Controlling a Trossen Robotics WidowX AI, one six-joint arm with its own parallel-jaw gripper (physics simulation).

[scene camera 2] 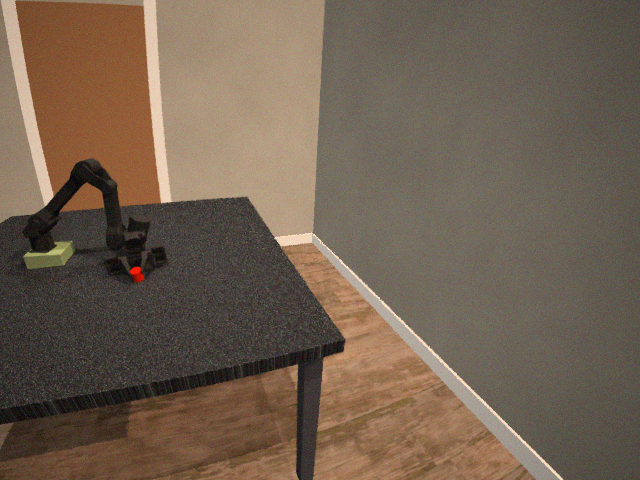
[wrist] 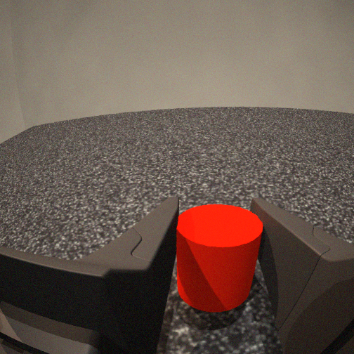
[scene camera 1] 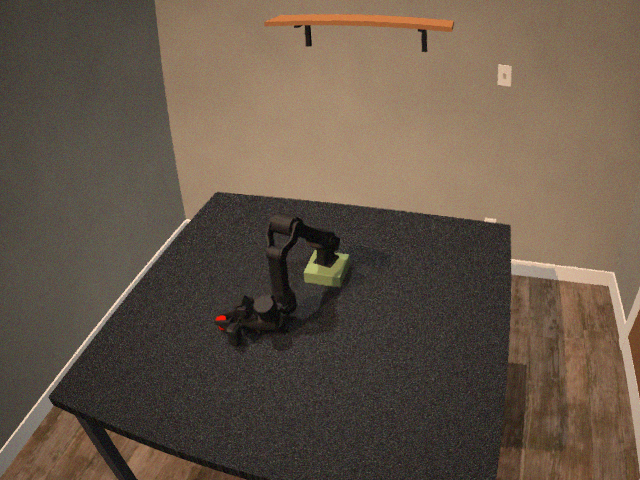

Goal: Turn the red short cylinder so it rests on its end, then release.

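Observation:
The red short cylinder (scene camera 1: 221, 320) (scene camera 2: 136, 275) (wrist: 217, 265) is between the two fingers of my gripper (scene camera 1: 222, 323) (scene camera 2: 135, 267) (wrist: 215, 206). The gripper is shut on it. In the wrist view its round top end faces up and its side shows below, so it is roughly upright; in scene camera 2 it looks slightly tilted. A dark shadow lies on the table close under its lower end. Whether that end touches the table cannot be told. In scene camera 1 the fingers hide part of it.
The black speckled table (scene camera 1: 392, 361) (scene camera 2: 206, 320) (wrist: 150, 155) lies under the arm. The arm's base stands on a light green block (scene camera 1: 323, 279) (scene camera 2: 49, 258), behind the gripper as seen in scene camera 2. A table edge and corner show to the right there.

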